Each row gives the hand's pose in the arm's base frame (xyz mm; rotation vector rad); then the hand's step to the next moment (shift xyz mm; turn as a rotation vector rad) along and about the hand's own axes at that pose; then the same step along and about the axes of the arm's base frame.
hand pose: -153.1 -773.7 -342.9 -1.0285 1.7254 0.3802
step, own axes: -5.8 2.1 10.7 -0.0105 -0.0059 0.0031
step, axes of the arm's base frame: 5.4 11.1 0.3 0.0074 0.0034 0.0094
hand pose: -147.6 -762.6 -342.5 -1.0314 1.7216 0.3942
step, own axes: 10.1 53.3 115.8 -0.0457 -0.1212 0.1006
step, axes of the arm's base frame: 27.3 105.5 -66.9 0.1608 0.0196 0.0259
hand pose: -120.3 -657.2 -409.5 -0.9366 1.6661 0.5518
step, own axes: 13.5 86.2 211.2 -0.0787 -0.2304 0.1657
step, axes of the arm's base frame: 51.9 205.8 -84.7 0.2900 0.0155 0.0491
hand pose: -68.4 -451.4 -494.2 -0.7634 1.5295 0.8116
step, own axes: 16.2 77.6 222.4 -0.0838 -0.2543 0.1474
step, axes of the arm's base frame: 53.4 228.4 -26.9 0.3006 -0.0128 0.0538
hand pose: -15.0 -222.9 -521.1 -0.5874 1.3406 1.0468
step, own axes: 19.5 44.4 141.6 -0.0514 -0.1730 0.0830
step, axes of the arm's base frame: 29.5 145.7 17.5 0.1955 -0.0218 0.0279
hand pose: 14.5 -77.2 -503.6 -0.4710 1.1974 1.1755
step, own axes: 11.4 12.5 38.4 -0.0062 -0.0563 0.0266
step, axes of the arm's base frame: 5.8 40.9 7.2 0.0625 -0.0027 -0.0004
